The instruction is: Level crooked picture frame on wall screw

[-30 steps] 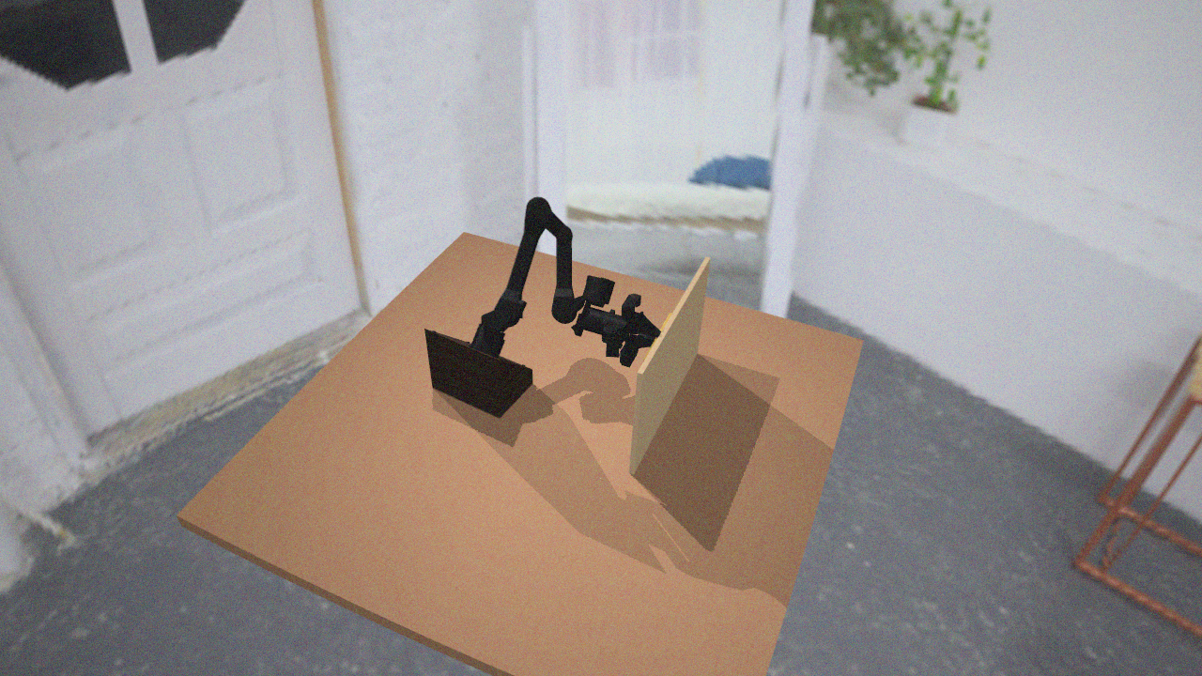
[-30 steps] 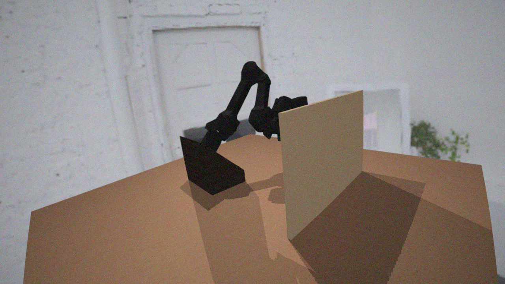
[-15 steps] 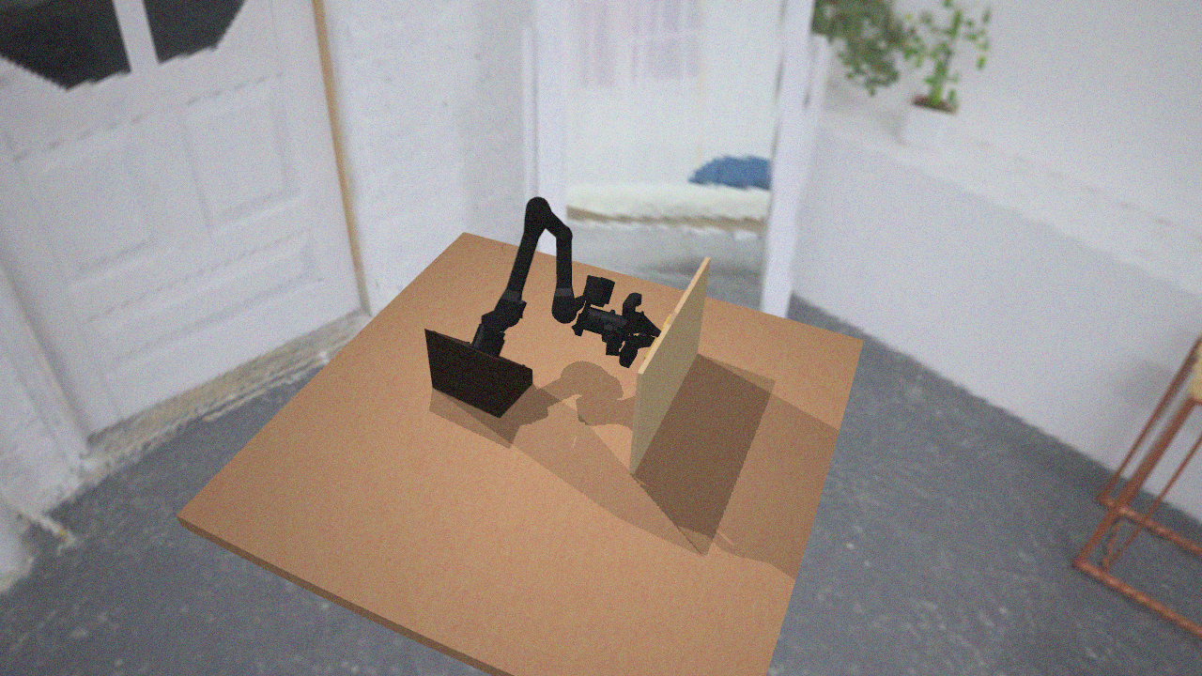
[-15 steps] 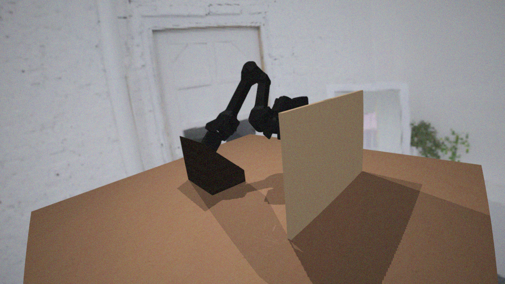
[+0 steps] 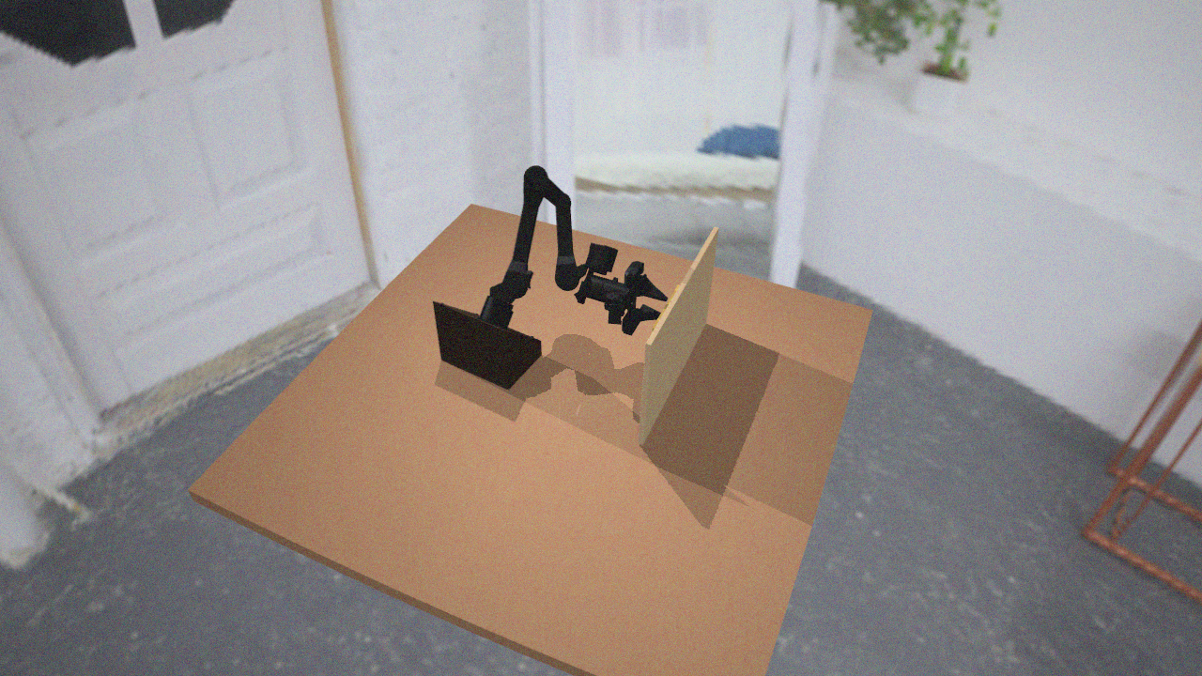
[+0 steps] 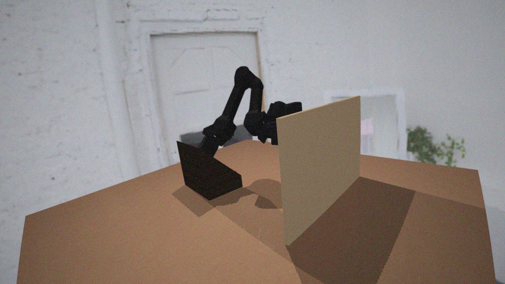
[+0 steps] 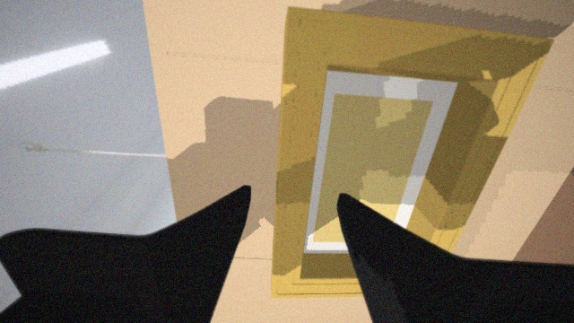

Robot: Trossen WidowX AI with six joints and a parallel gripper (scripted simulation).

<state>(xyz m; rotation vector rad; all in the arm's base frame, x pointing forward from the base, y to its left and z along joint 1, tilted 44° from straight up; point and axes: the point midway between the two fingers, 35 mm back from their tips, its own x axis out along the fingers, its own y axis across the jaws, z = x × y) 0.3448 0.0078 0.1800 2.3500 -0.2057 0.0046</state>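
Now: gripper tip 50 mm above the picture frame and 20 mm short of it. Round my gripper tip: tan wall panel 60 mm below, 30 mm ahead.
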